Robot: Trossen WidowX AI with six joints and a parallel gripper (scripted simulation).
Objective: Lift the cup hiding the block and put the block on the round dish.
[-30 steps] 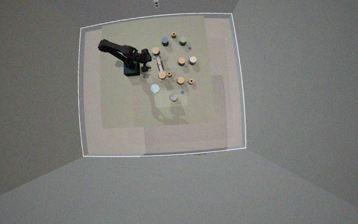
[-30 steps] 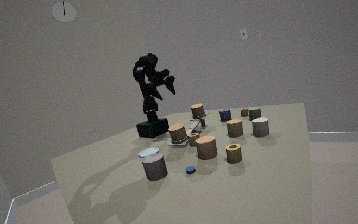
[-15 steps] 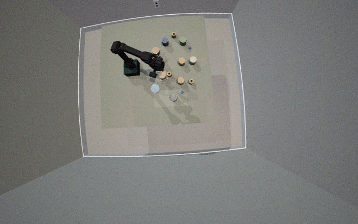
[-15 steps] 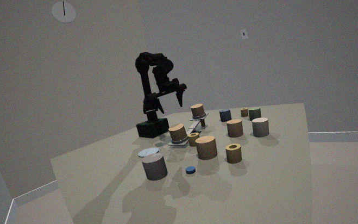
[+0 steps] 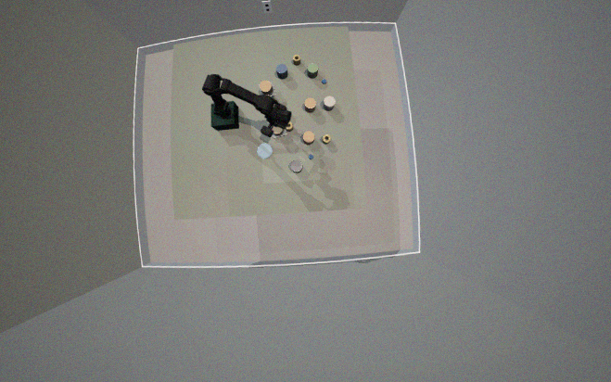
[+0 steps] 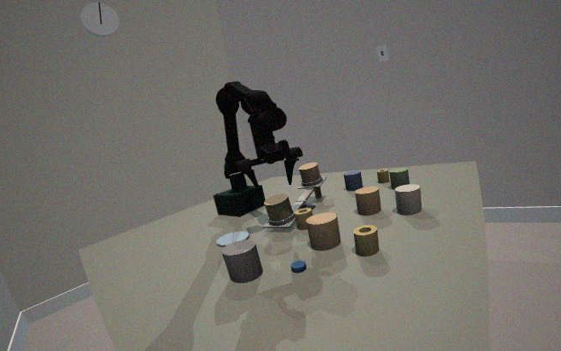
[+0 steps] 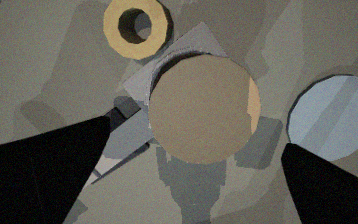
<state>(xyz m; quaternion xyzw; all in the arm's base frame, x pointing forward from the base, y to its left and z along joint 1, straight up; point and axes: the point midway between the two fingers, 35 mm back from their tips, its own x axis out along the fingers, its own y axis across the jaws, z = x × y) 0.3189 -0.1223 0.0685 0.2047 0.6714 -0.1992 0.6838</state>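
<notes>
The grey block is 8 cm below my gripper tip. The rest, counted from my gripper tip: balance 3 cm behind, 13 cm to the left, 8 cm below; then pale blue round dish 10 cm behind, 12 cm to the right, 12 cm below; then grey cylinder 9 cm ahead, 25 cm to the right, 8 cm below.
</notes>
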